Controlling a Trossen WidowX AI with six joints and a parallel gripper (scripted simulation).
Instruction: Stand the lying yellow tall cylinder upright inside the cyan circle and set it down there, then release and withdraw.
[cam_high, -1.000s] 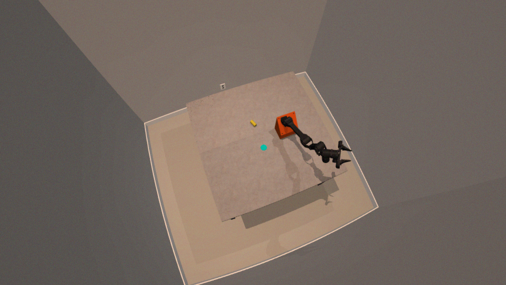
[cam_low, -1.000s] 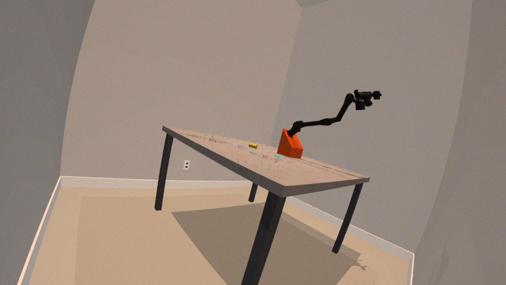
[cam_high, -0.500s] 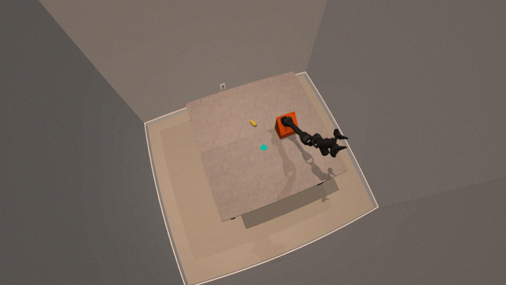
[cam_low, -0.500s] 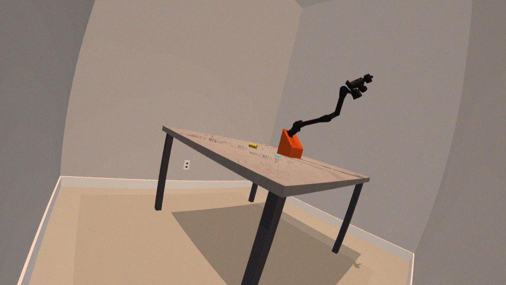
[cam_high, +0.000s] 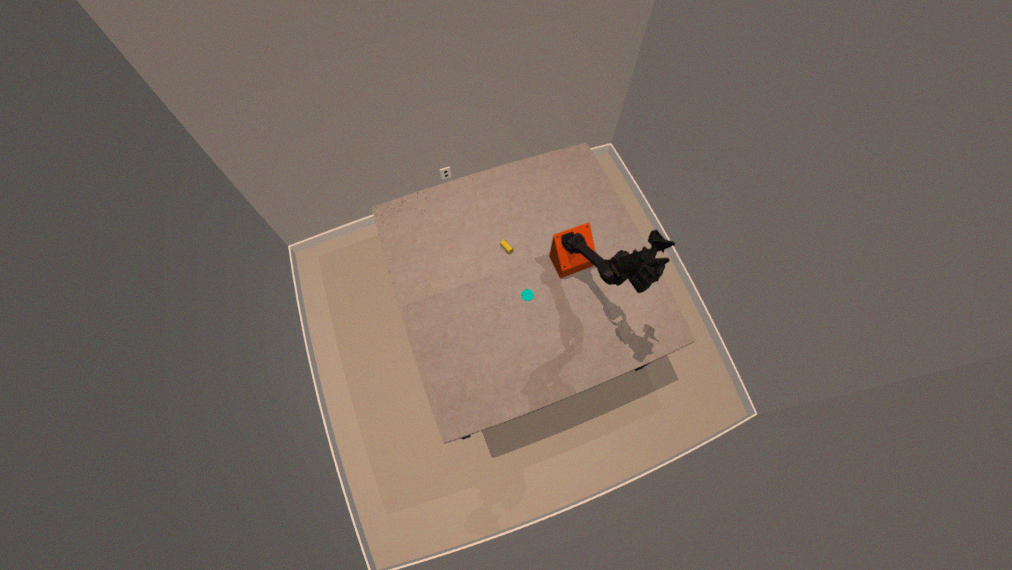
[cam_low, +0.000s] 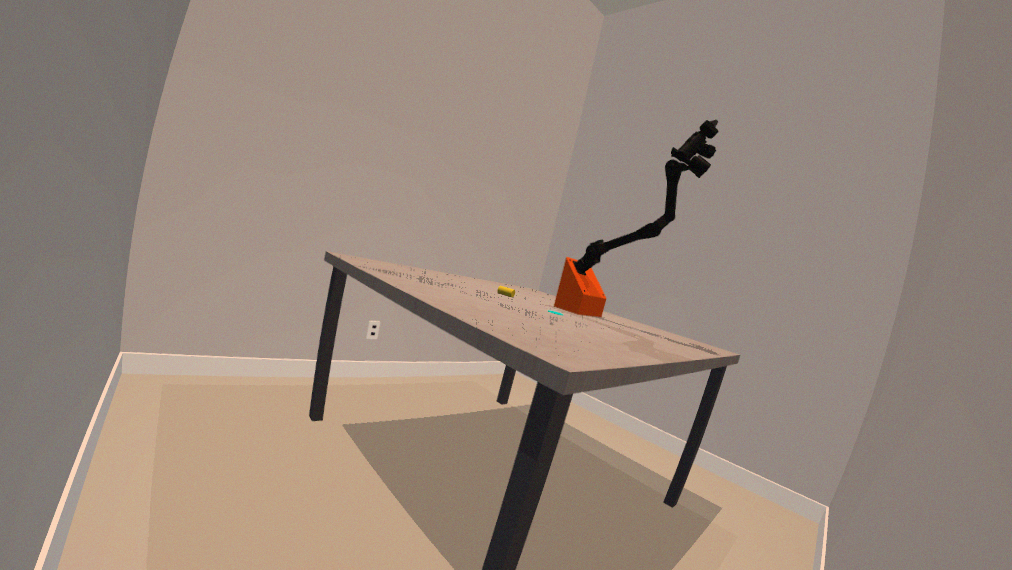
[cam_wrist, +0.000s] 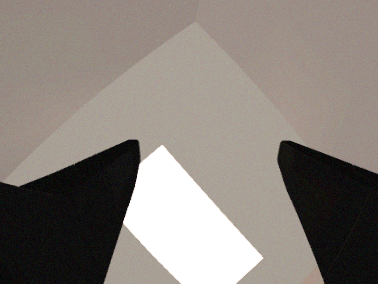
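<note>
The yellow tall cylinder is 29 cm ahead of my gripper tip, 59 cm to the right of it and 84 cm below it. Round my gripper tip: cyan circle: 29 cm ahead, 31 cm to the right, 86 cm below.
</note>
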